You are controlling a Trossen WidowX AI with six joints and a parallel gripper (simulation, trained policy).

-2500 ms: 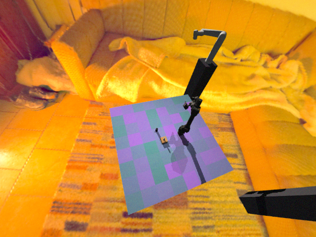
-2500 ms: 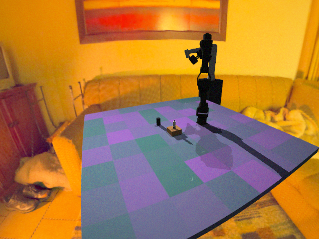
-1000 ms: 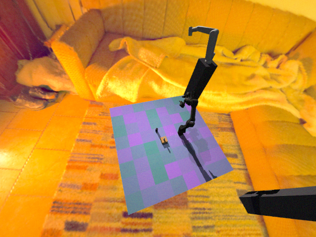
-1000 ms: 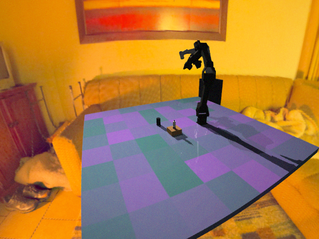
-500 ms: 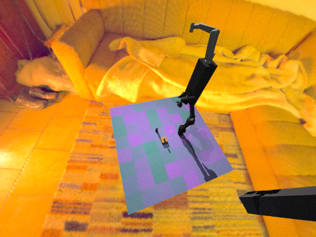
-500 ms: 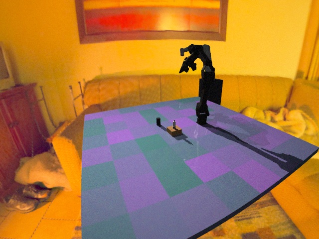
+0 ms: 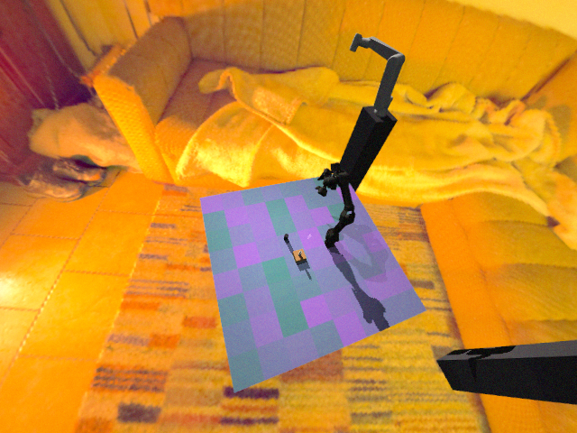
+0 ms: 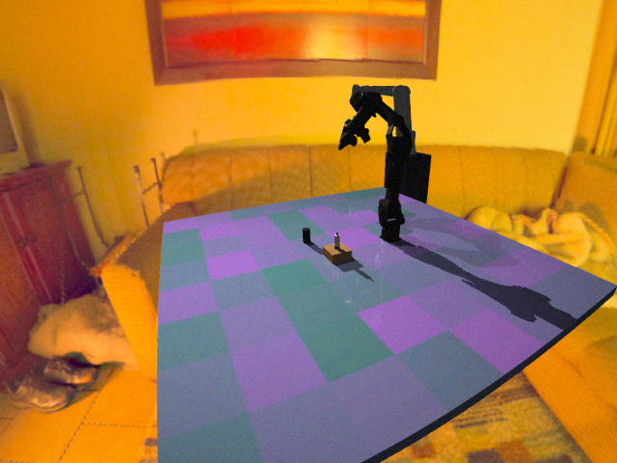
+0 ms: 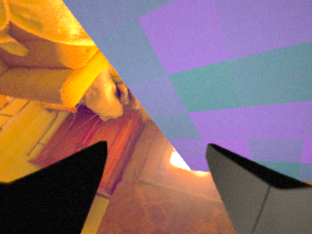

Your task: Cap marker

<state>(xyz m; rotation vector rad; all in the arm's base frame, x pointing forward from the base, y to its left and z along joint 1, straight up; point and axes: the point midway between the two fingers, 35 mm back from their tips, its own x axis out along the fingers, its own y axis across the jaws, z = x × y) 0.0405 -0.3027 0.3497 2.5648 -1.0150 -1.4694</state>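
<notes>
My gripper tip is now 300 mm above the dark cap, 250 mm short of it and 200 mm to the right of it. The rest, counted from my gripper tip: tan holder block 350 mm to the left, 310 mm below, 210 mm ahead.
</notes>
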